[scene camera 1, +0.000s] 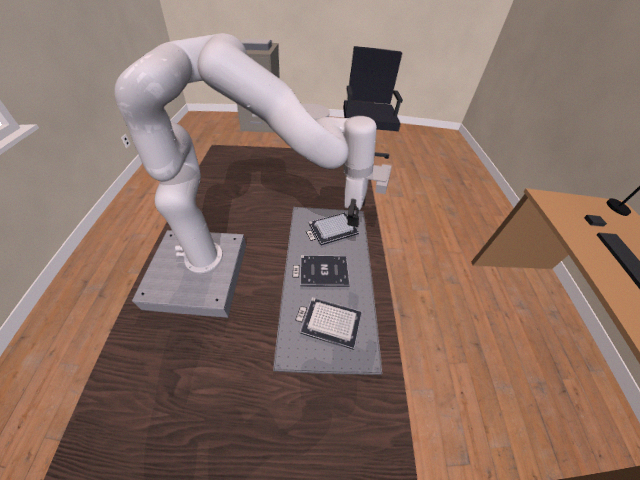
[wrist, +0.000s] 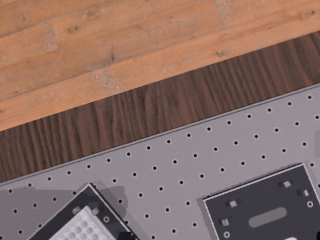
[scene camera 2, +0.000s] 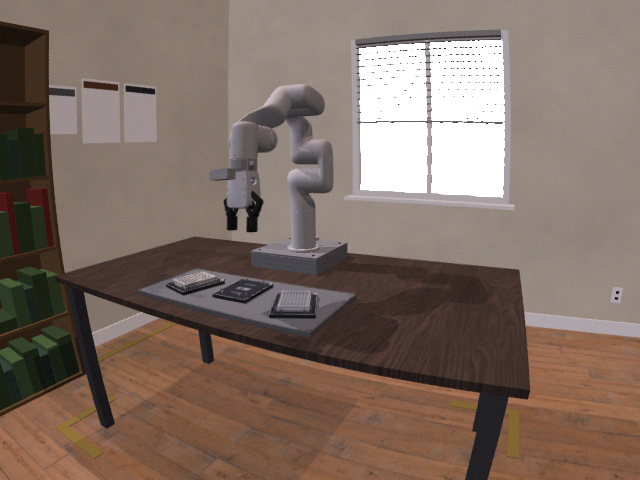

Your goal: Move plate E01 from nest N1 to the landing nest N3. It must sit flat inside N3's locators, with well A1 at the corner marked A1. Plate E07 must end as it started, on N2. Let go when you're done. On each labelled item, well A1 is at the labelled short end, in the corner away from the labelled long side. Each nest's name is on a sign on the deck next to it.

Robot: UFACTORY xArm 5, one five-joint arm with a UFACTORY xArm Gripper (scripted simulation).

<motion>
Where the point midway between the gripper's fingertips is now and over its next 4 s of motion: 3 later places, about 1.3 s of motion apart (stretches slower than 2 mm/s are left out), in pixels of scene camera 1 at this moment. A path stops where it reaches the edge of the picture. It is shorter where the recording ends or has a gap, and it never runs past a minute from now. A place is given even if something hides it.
My gripper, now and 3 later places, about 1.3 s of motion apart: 356,214; 328,228; 294,287; 292,279
</motion>
